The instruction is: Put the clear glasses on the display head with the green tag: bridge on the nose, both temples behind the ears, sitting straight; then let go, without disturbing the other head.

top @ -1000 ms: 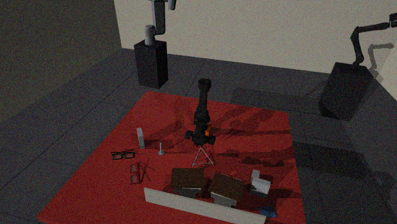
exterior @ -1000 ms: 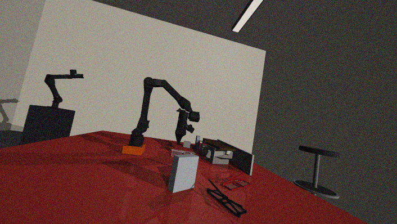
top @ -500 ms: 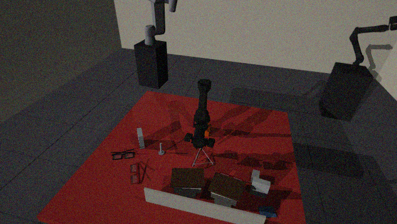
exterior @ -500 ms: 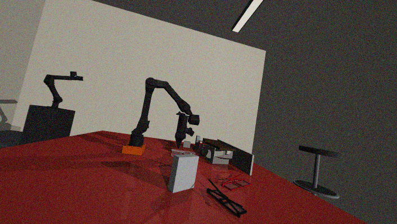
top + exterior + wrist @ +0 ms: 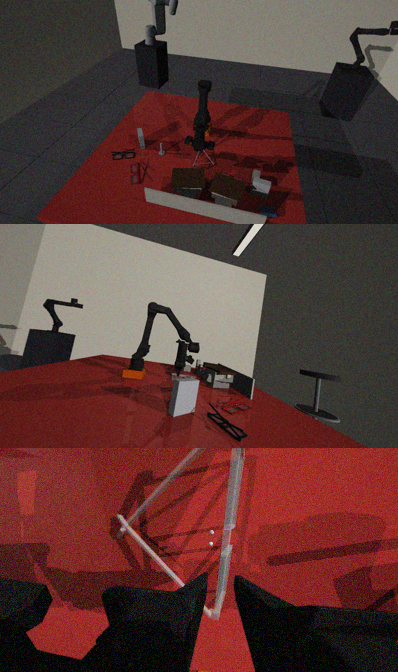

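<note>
My gripper tip is 24 cm to the left of the small stand, 6 cm short of it and 1 cm above it. The rest, counted from my gripper tip: blue card 46 cm to the left, 25 cm ahead, 3 cm below; white board 38 cm ahead, 14 cm to the left, 2 cm above.
</note>
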